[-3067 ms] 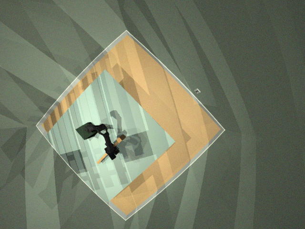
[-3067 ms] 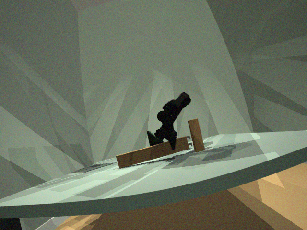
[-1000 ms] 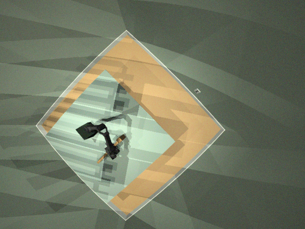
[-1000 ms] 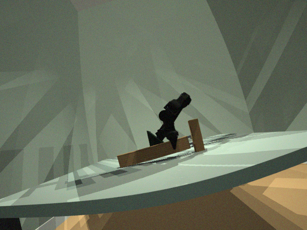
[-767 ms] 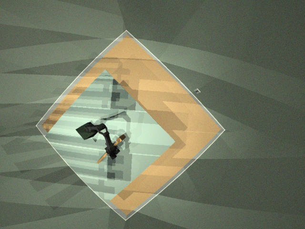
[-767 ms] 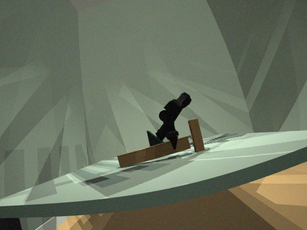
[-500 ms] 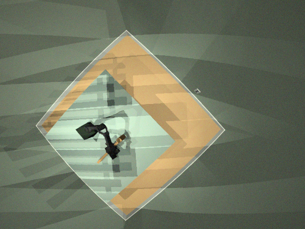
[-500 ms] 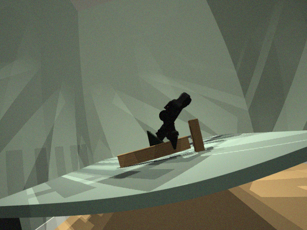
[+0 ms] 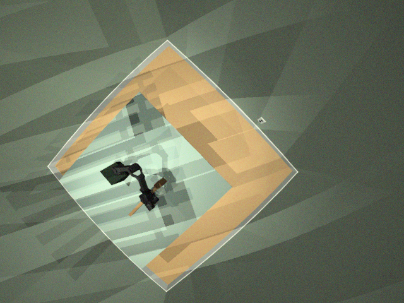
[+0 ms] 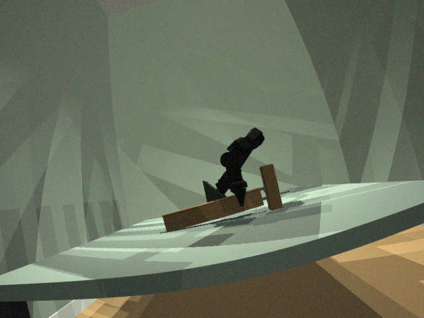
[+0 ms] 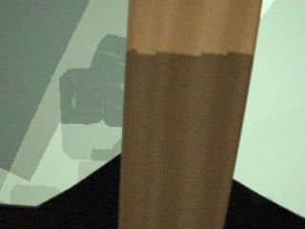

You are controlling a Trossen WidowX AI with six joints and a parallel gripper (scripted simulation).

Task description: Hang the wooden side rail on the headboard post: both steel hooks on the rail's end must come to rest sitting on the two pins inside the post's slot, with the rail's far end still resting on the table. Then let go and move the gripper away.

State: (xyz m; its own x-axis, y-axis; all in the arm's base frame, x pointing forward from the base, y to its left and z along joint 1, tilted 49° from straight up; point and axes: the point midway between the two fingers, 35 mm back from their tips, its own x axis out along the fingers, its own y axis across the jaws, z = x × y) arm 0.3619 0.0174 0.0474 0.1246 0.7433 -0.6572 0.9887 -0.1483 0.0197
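Right now my gripper tip is 10 mm short of the headboard post, 130 mm to the right of it and 40 mm below it.
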